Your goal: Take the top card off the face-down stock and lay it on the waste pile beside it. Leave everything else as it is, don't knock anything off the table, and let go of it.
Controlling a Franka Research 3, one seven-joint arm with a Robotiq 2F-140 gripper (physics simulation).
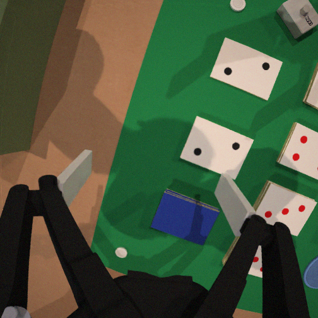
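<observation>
The face-down stock [185, 218] is a small blue-backed stack, lying slightly turned on the green mat at the lower middle. My gripper [156, 172] is open and empty, with its fingers wide apart above the mat and the table; the right finger is to the right of the stock. A white card with two black dots [216, 147] lies beyond the stock. A thicker pile with three red dots [287, 210] lies to its right, partly behind the right finger. Which of these is the waste pile I cannot tell.
Another two-black-dot card [246, 69] lies farther up. More red-dot piles [304, 150] are at the right edge. A grey block [298, 19], white discs [237, 5] [121, 252] and a blue disc [312, 272] also lie there. A green box-like object [25, 65] stands at the upper left.
</observation>
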